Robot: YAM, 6 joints.
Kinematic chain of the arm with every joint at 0, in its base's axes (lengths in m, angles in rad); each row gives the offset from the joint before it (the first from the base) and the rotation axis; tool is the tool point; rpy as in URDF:
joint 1: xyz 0 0 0.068 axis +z
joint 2: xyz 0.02 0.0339 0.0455 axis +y
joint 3: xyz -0.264 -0.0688 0 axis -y
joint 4: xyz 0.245 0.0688 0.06 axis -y
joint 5: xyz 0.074 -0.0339 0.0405 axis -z
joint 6: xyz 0.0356 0 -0.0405 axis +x
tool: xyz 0 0 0 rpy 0 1.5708 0
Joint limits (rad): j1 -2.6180..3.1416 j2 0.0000..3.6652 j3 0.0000..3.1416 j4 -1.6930..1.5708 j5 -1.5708..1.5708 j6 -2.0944..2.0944
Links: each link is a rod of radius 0.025 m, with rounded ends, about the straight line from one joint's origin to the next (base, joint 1, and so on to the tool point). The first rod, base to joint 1, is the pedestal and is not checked.
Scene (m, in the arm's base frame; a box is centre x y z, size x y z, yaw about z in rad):
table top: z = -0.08
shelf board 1: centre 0 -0.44 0.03 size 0.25 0.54 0.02 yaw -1.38
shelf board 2: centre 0 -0.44 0.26 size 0.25 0.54 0.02 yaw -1.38
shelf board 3: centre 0 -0.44 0.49 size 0.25 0.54 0.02 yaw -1.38
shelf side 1: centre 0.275 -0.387 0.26 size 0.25 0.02 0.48 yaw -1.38
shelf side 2: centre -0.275 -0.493 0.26 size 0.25 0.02 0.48 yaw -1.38
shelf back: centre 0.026 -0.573 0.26 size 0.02 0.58 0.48 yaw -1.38
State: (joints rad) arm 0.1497 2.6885 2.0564 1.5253 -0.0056 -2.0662
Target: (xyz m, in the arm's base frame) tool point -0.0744 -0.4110 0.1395
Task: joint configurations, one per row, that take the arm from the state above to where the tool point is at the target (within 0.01 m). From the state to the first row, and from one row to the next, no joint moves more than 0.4 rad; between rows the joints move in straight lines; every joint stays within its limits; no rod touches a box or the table.
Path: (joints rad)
1: 0.0299 2.4990 1.6866 1.5279 -0.0365 -1.6872
2: -0.0900 2.3095 1.3168 1.5305 -0.0674 -1.3083
3: -0.2098 2.1199 0.9471 1.5332 -0.0983 -0.9293
4: -0.3297 1.9304 0.5773 1.5358 -0.1293 -0.5504
5: -0.4495 1.7409 0.2075 1.5384 -0.1602 -0.1714
6: -0.7464 1.7563 0.2323 1.5449 -0.0794 -0.5504
7: -1.0433 1.7717 0.2570 1.5514 0.0014 -0.9293
8: -1.3402 1.7872 0.2818 1.5578 0.0822 -1.3083
9: -1.6371 1.8026 0.3065 1.5643 0.1630 -1.6872
10: -1.9340 1.8180 0.3313 1.5708 0.2437 -2.0662
11: -1.8338 2.0255 0.6508 1.5708 0.2173 -2.0662
12: -1.7337 2.2330 0.9704 1.5708 0.1909 -2.0662

